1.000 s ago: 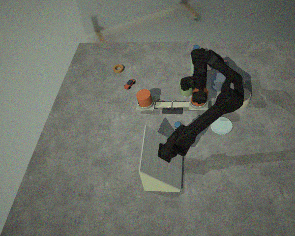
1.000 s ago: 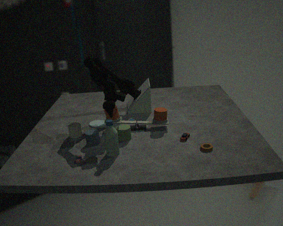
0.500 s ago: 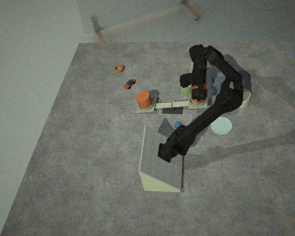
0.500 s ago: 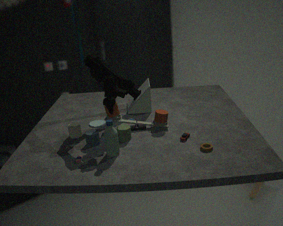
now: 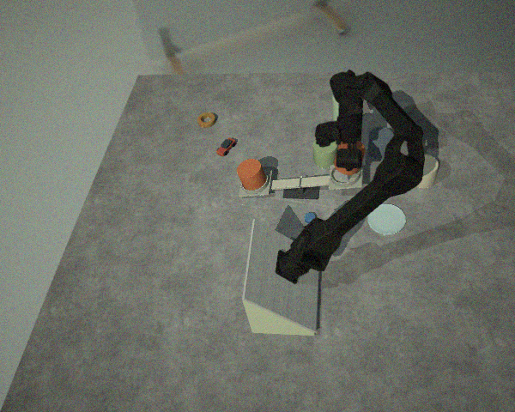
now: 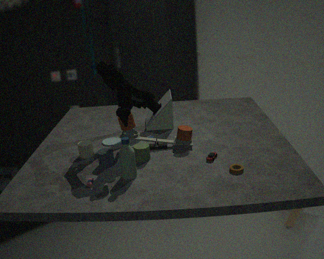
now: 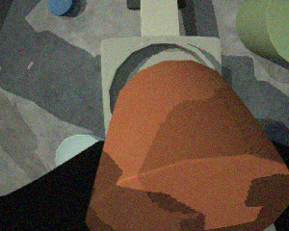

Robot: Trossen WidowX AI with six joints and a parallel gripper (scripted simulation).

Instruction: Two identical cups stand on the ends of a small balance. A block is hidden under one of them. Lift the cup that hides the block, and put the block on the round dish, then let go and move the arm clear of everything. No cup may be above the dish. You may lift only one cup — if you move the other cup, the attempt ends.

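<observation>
My gripper tip is now 4 cm above the grey block and 1 cm to the right of it. Round my gripper tip: small balance (13 cm to the left, 9 cm below); green cup (14 cm ahead, 9 cm below, 7 cm to the left); pale blue round dish (13 cm below, 10 cm to the right, 10 cm behind).
</observation>
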